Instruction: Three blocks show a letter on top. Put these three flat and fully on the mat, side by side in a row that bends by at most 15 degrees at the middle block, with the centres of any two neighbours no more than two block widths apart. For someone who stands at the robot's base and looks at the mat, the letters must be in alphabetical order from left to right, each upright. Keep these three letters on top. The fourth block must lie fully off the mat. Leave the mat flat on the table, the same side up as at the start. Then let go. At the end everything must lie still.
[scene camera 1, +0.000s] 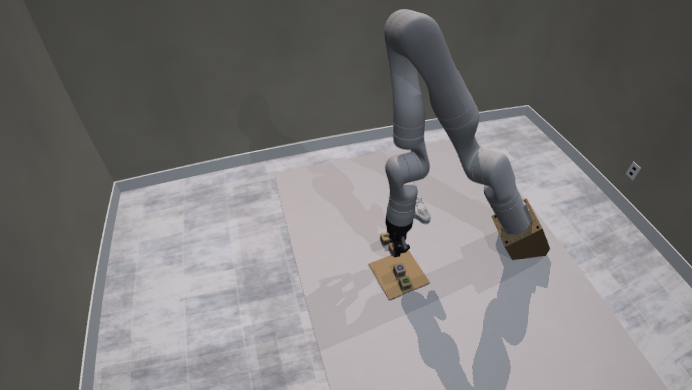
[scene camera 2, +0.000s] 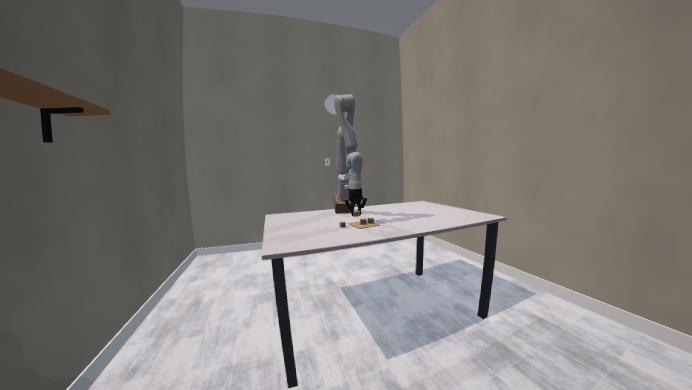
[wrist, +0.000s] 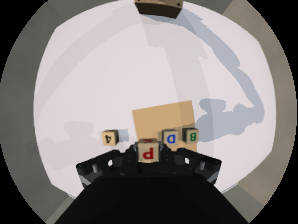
Observation:
In view: the gripper (wrist: 148, 146) and a tan mat (scene camera 1: 383, 269).
The tan mat shows as well in the wrist view (wrist: 149, 122).

